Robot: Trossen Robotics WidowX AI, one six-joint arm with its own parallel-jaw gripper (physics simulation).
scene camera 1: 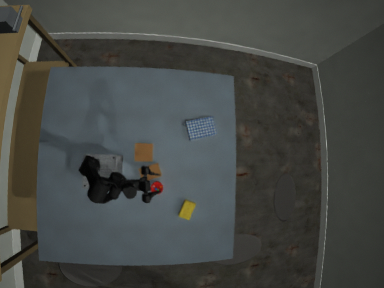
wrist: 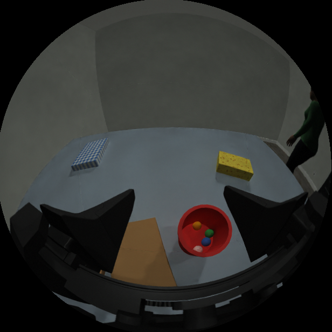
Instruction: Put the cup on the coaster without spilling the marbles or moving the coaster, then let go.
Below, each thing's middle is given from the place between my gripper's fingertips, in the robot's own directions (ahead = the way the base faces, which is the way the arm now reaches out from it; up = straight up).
Now: hand 3 cm past the red cup (wrist: pixel 211 217), 3 cm to the left of it and 8 cm above it. Also, from my hand: yellow sponge (wrist: pixel 229 164) 14 cm ahead, 19 cm to the right, 10 cm below.
